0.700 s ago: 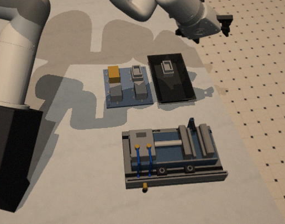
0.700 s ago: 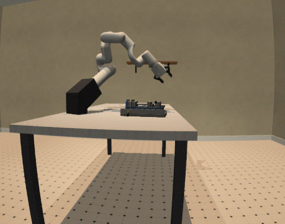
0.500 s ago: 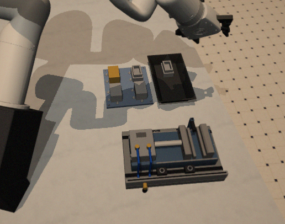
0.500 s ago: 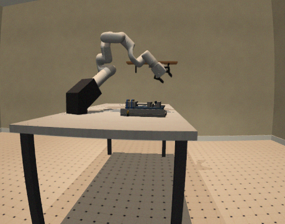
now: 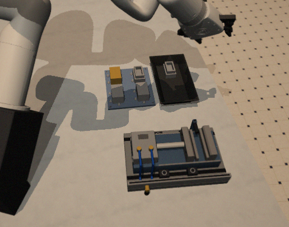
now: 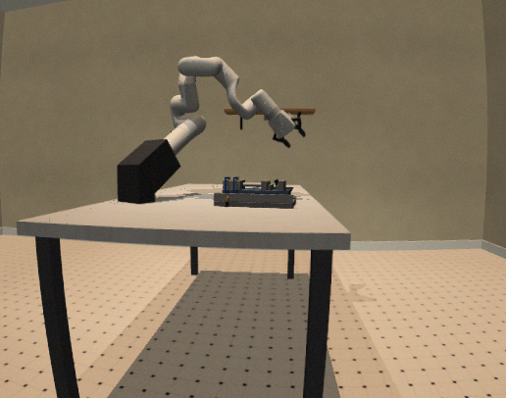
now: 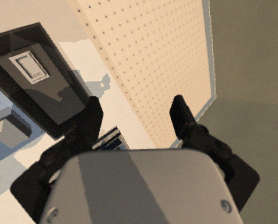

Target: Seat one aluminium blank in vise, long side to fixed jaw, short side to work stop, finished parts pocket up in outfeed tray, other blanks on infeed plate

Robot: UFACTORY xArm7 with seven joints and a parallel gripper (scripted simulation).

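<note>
Right now the brass blank is 31 cm behind my hand, 25 cm below it and 4 cm to the left of it. Round my hand: hosed end block (29 cm to the right, 20 cm below, 19 cm behind).
</note>
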